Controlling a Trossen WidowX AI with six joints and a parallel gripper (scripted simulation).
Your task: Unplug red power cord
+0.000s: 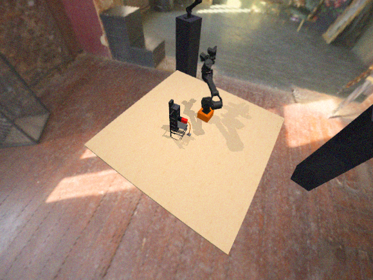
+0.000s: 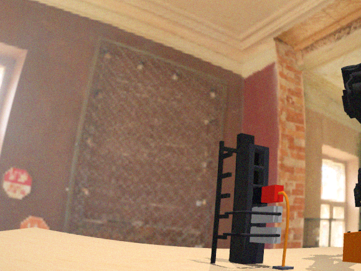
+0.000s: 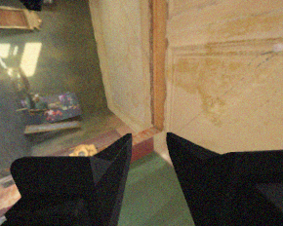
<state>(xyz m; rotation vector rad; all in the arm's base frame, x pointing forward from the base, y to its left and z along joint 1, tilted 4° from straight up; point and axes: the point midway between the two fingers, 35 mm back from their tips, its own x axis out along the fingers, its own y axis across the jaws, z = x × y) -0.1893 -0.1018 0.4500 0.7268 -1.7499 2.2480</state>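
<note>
Right now the red plug is 48 cm ahead of my gripper tip, 38 cm below it and 9 cm to the left of it. The rest, counted from my gripper tip: thin black rack (57 cm ahead, 41 cm below, 5 cm to the left).
</note>
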